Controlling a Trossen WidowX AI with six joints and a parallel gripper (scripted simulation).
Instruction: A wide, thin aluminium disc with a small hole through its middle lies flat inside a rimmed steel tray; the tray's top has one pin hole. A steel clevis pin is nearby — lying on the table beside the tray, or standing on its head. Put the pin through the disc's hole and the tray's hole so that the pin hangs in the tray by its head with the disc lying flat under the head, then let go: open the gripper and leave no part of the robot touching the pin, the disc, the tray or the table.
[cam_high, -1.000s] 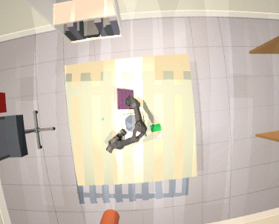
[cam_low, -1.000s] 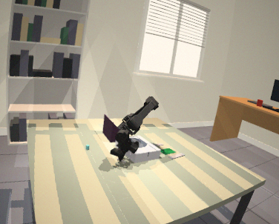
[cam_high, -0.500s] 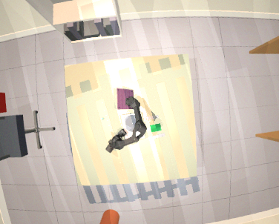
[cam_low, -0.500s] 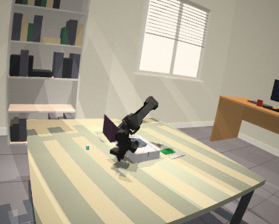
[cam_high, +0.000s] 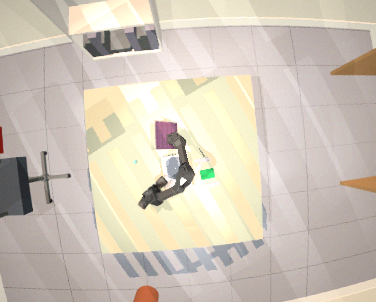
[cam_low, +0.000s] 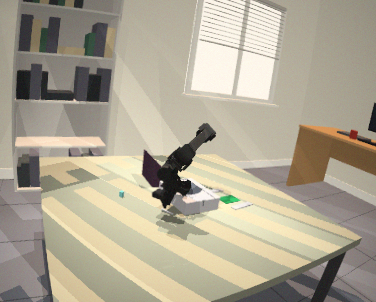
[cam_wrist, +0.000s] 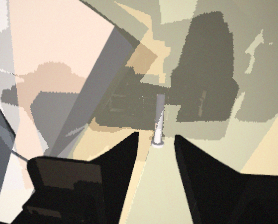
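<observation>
Now: the steel clevis pin 1 cm ahead of my gripper tip and 2 cm below it. From my gripper tip the other things lie so: small cyan cube: 16 cm behind, 17 cm to the right, 1 cm below; rimmed tray: 10 cm behind, 14 cm to the left, 2 cm above; grey aluminium disc: 13 cm behind, 13 cm to the left, 3 cm above.
</observation>
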